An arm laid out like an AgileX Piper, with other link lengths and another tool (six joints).
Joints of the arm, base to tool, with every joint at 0 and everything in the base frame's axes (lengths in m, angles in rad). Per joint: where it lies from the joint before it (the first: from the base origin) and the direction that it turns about. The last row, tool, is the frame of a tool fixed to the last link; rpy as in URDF.
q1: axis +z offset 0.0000 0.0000 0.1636
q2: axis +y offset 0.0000 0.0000 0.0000
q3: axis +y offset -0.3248 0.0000 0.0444
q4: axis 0.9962 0 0.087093 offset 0.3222 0.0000 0.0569
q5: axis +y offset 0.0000 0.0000 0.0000
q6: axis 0.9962 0 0.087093 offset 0.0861 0.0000 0.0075
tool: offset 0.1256 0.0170 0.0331 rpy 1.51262 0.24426 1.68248
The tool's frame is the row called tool.
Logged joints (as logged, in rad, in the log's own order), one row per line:
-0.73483 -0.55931 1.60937 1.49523 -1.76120 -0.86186
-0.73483 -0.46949 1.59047 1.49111 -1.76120 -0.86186
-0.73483 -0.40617 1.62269 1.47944 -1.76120 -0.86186
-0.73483 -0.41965 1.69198 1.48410 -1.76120 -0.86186
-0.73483 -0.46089 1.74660 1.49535 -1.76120 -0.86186
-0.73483 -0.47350 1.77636 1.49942 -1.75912 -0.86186
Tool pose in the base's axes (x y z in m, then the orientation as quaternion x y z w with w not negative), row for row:
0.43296 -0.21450 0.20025 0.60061 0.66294 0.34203 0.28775
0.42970 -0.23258 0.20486 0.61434 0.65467 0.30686 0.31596
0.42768 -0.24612 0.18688 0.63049 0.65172 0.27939 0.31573
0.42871 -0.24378 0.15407 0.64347 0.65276 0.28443 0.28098
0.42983 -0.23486 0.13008 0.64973 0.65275 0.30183 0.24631
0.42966 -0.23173 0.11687 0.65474 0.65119 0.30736 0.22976
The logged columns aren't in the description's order. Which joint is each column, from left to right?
Columns, left to right: q1, q5, q2, q6, q4, q3.
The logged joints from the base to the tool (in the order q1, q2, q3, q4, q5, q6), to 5 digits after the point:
-0.73483 1.60937 -0.86186 -1.76120 -0.55931 1.49523
-0.73483 1.59047 -0.86186 -1.76120 -0.46949 1.49111
-0.73483 1.62269 -0.86186 -1.76120 -0.40617 1.47944
-0.73483 1.69198 -0.86186 -1.76120 -0.41965 1.48410
-0.73483 1.74660 -0.86186 -1.76120 -0.46089 1.49535
-0.73483 1.77636 -0.86186 -1.75912 -0.47350 1.49942

